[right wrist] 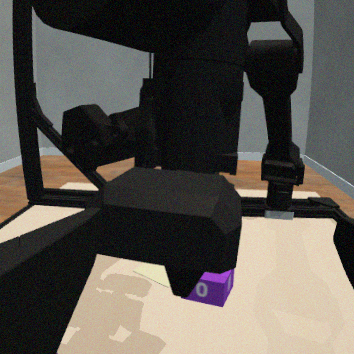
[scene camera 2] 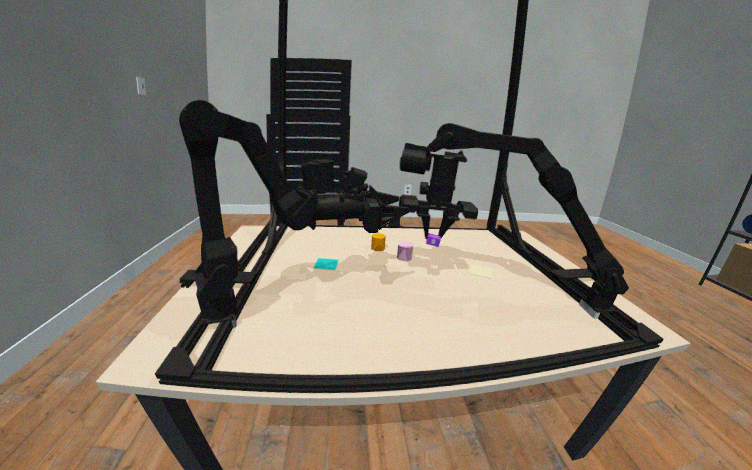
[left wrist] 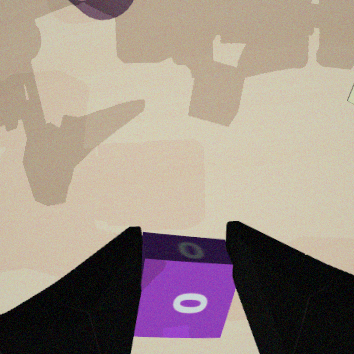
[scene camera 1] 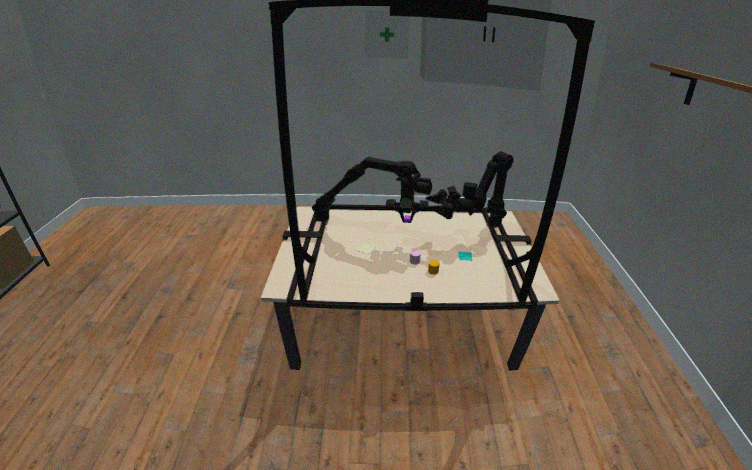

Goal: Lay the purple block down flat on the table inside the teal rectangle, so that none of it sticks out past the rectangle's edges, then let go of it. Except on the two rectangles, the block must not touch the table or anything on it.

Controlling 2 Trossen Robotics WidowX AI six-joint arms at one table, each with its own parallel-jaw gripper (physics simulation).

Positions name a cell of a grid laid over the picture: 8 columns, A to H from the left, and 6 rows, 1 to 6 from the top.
Labels:
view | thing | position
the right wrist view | my left gripper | E5
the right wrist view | my right gripper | F4
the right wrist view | purple block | E5

